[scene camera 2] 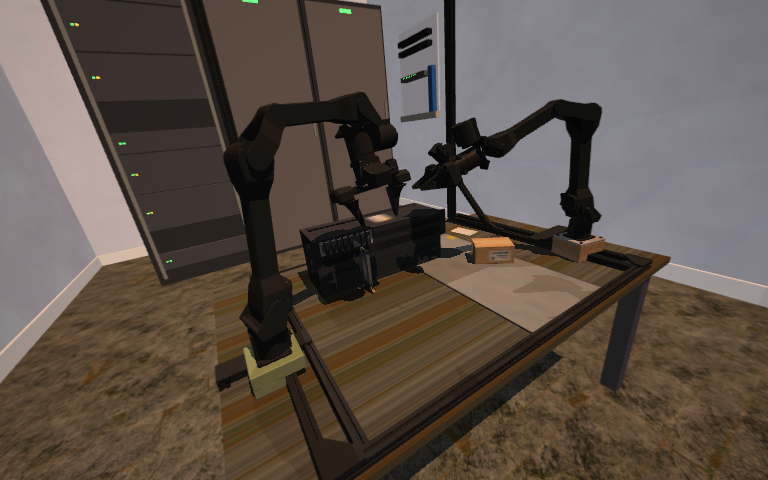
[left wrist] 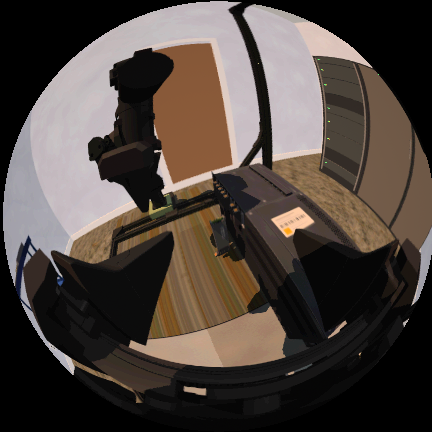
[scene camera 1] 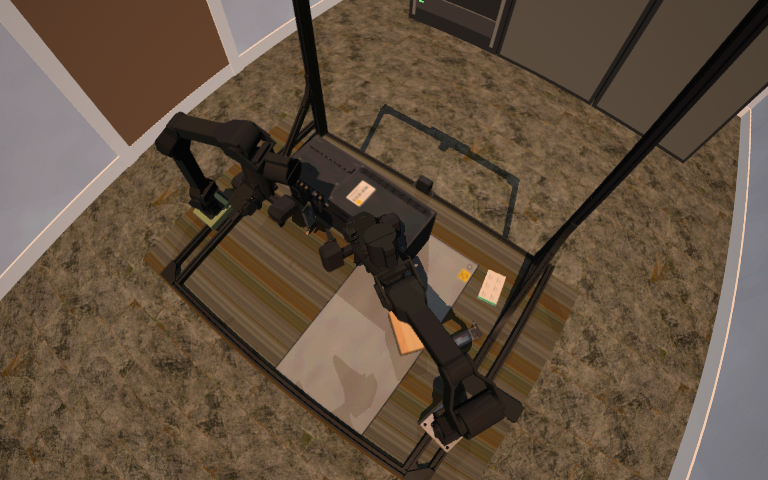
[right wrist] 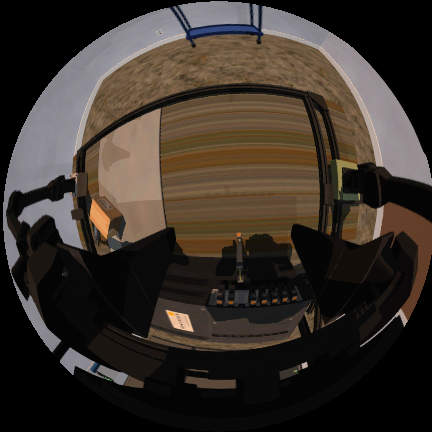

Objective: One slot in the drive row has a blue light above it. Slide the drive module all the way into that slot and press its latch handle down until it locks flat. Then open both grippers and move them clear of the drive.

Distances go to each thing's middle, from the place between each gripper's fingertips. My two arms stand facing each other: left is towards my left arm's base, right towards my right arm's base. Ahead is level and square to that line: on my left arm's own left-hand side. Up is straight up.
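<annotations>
My left hand is 6 cm short of the grey mat [scene camera 1: 347, 361], 28 cm above it and 17 cm to the right of it. Going by its middle, the mat is nearer to my left hand than to my right hand.
From my right hand, I find the mat 24 cm below, 33 cm to the left of the hand and 4 cm behind it.
</annotations>
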